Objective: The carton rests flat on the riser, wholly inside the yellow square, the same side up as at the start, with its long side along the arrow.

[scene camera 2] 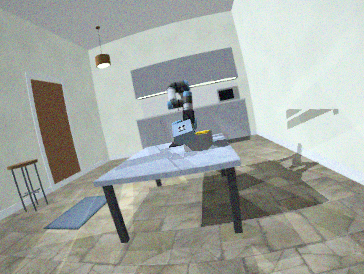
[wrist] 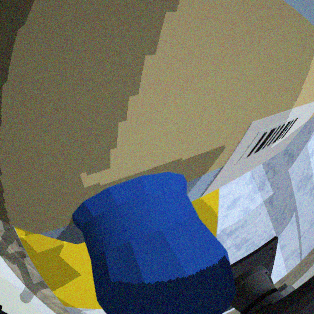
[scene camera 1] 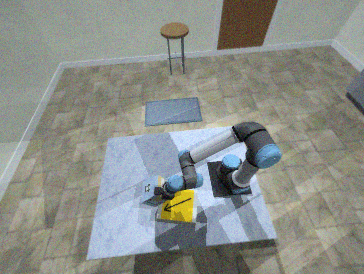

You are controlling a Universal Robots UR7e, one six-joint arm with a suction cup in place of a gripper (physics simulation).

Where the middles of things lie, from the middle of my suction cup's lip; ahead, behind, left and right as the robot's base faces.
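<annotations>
The riser (scene camera 1: 182, 209) is 14 cm below my suction cup, 8 cm behind it and 4 cm to the left of it. Then there is the carton (wrist: 99, 99): my suction cup is 8 cm short of it, 4 cm above it and 3 cm to the left of it. Going by their middles, the carton is the nearest to my suction cup of the things named here.
</annotations>
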